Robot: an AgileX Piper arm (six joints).
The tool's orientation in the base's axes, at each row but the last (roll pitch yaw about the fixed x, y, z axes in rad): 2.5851, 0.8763, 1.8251; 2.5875, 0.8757, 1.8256; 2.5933, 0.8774, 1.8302; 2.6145, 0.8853, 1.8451; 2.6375, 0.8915, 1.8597; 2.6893, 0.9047, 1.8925
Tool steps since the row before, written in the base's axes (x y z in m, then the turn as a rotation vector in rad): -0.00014, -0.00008, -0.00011, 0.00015, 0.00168, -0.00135; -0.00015, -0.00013, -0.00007, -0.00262, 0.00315, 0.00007; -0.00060, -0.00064, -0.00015, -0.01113, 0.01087, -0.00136; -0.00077, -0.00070, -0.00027, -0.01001, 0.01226, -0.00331; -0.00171, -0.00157, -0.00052, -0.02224, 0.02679, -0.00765; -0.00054, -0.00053, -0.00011, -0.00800, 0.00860, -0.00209
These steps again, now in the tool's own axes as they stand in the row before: 0.00006, -0.00019, 0.00001, 0.00205, 0.00067, 0.00000; 0.00000, -0.00021, 0.00000, 0.00232, 0.00004, -0.00338; -0.00018, -0.00087, 0.00000, 0.00959, -0.00190, -0.01218; -0.00009, -0.00107, -0.00001, 0.01175, -0.00086, -0.01108; -0.00023, -0.00237, -0.00003, 0.02607, -0.00227, -0.02421; -0.00012, -0.00076, 0.00000, 0.00825, -0.00127, -0.00853
